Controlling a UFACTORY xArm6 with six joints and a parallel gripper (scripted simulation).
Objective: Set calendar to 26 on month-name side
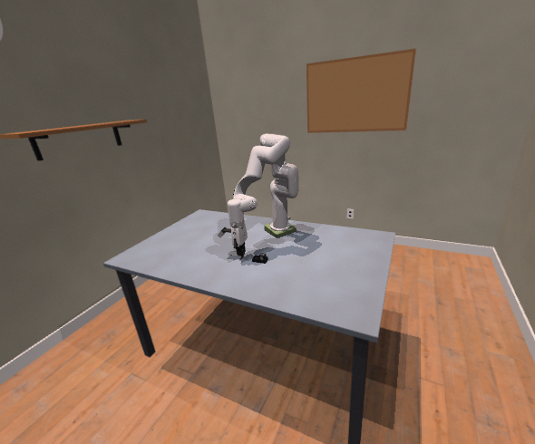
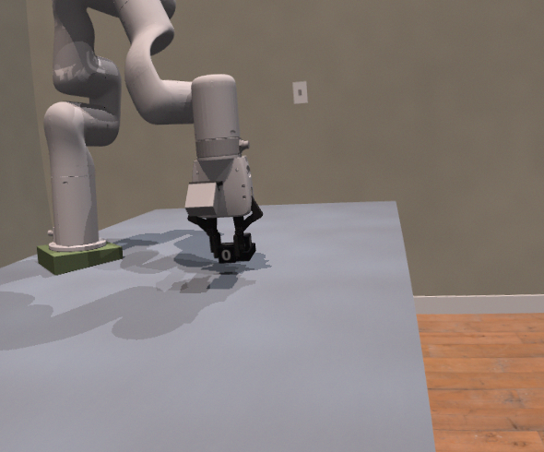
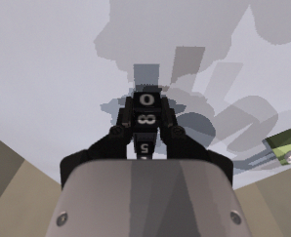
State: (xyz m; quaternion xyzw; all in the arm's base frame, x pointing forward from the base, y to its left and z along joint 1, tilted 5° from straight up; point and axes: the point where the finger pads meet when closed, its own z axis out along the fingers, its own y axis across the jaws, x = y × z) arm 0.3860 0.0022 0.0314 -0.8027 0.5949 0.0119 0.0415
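Right now the black calendar tray is 10 cm to the left of my hand, 4 cm below it and 3 cm behind it. The rest, counted from my hand: black cube: 1 cm below.
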